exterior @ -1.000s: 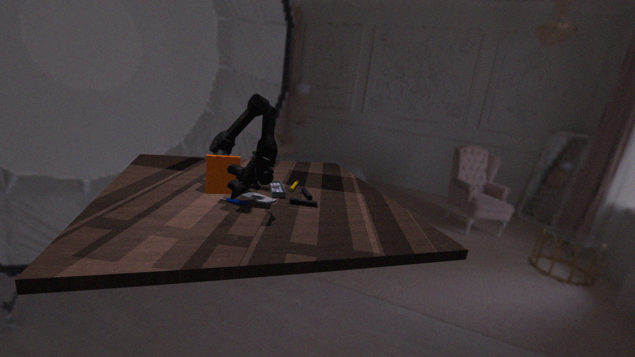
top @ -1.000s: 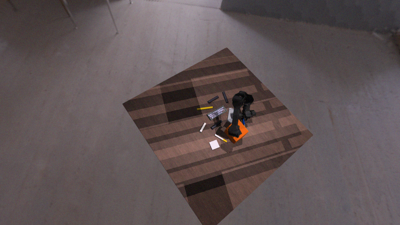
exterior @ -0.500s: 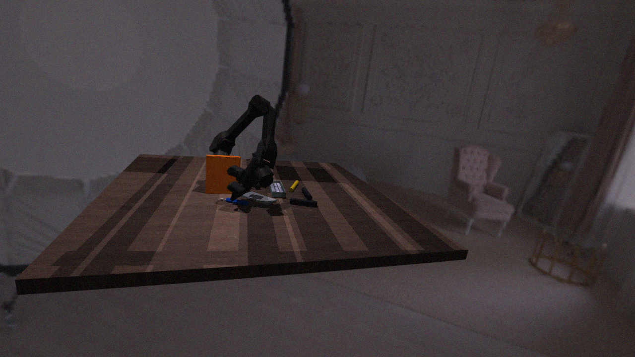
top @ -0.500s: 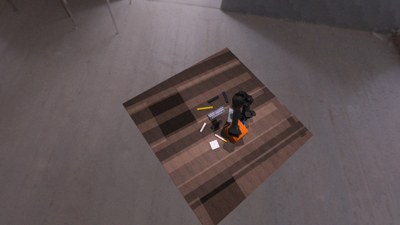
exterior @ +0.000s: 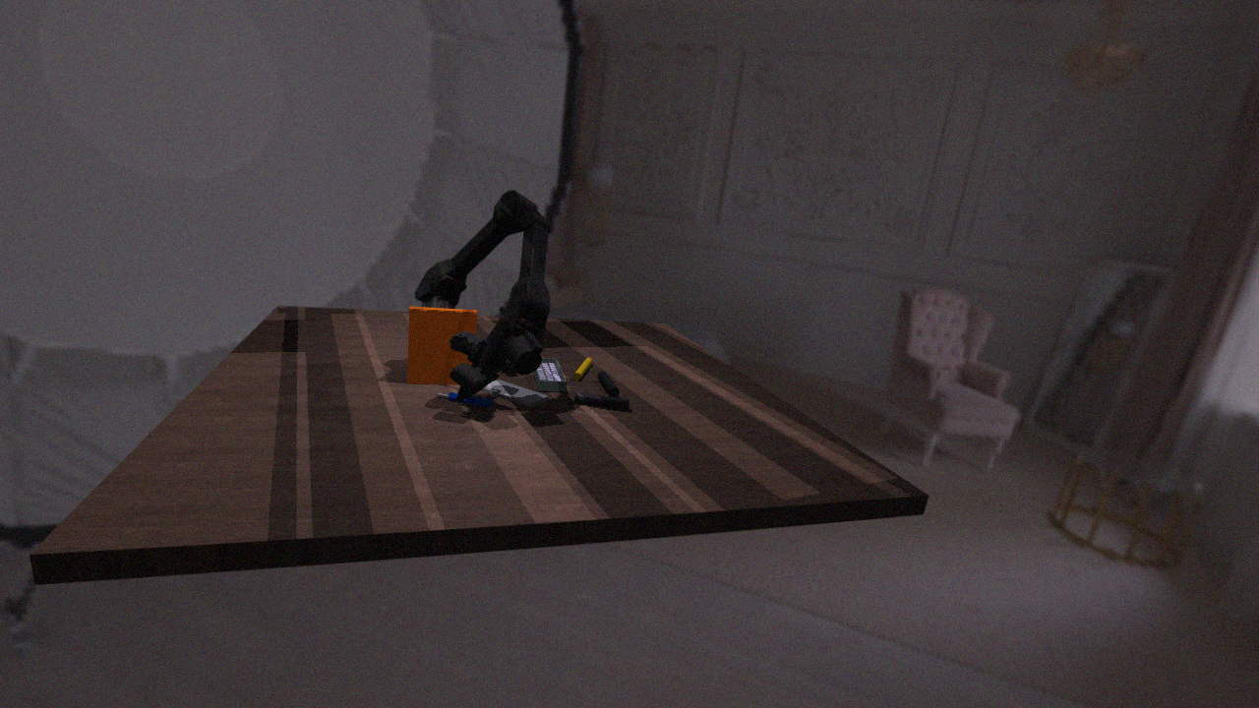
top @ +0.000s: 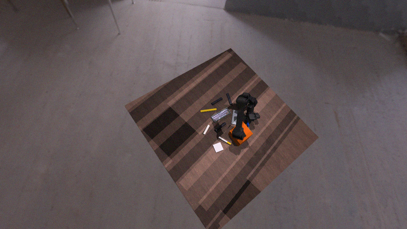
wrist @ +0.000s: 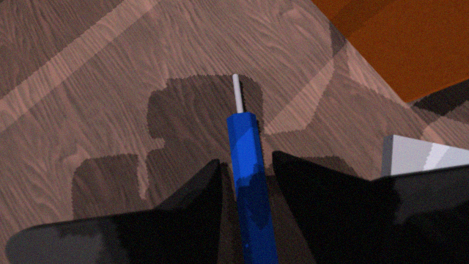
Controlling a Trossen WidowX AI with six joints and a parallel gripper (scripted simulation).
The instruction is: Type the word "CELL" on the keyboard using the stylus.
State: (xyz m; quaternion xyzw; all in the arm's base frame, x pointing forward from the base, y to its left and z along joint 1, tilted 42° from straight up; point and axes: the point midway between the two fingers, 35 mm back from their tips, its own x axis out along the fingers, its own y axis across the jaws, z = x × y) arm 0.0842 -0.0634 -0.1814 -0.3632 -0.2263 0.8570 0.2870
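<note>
The grey card lies 100 mm ahead of my gripper tip and 70 mm to the left of it. The rest, counted from my gripper tip: white notepad 360 mm to the left, 70 mm behind; yellow marker 280 mm ahead, 270 mm to the left; white-and-yellow pen 270 mm to the left, 50 mm behind.
</note>
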